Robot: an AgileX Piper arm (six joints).
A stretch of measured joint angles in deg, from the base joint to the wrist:
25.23, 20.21, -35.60, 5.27, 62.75, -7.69
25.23, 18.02, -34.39, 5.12, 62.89, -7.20
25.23, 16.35, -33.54, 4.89, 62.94, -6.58
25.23, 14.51, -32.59, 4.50, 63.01, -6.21
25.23, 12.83, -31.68, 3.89, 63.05, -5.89
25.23, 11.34, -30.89, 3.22, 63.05, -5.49
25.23, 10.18, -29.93, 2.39, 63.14, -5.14
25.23, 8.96, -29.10, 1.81, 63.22, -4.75
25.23, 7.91, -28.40, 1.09, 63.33, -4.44
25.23, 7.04, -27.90, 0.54, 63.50, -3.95
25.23, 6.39, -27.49, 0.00, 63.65, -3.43
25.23, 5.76, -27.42, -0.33, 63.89, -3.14
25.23, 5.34, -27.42, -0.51, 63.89, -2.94
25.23, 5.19, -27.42, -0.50, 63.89, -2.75
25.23, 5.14, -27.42, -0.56, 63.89, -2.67
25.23, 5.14, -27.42, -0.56, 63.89, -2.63
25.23, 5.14, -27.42, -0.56, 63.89, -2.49
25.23, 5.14, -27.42, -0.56, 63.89, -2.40
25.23, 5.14, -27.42, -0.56, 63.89, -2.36
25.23, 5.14, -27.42, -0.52, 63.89, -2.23
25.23, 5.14, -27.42, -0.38, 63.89, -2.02
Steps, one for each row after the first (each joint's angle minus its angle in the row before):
0.00, -2.19, 1.21, -0.15, 0.14, 0.49
0.00, -1.67, 0.85, -0.23, 0.05, 0.62
0.00, -1.84, 0.95, -0.39, 0.07, 0.37
0.00, -1.68, 0.91, -0.61, 0.04, 0.32
0.00, -1.49, 0.79, -0.67, 0.00, 0.40
0.00, -1.16, 0.96, -0.83, 0.09, 0.35
0.00, -1.22, 0.83, -0.58, 0.08, 0.39
0.00, -1.05, 0.70, -0.72, 0.11, 0.31
0.00, -0.87, 0.50, -0.55, 0.17, 0.49
0.00, -0.65, 0.41, -0.54, 0.15, 0.52
0.00, -0.63, 0.07, -0.33, 0.24, 0.29
0.00, -0.42, 0.00, -0.18, 0.00, 0.20
0.00, -0.15, 0.00, 0.01, 0.00, 0.19
0.00, -0.05, 0.00, -0.06, 0.00, 0.08
0.00, 0.00, 0.00, 0.00, 0.00, 0.04
0.00, 0.00, 0.00, 0.00, 0.00, 0.14
0.00, 0.00, 0.00, 0.00, 0.00, 0.09
0.00, 0.00, 0.00, 0.00, 0.00, 0.04
0.00, 0.00, 0.00, 0.04, 0.00, 0.13
0.00, 0.00, 0.00, 0.14, 0.00, 0.21

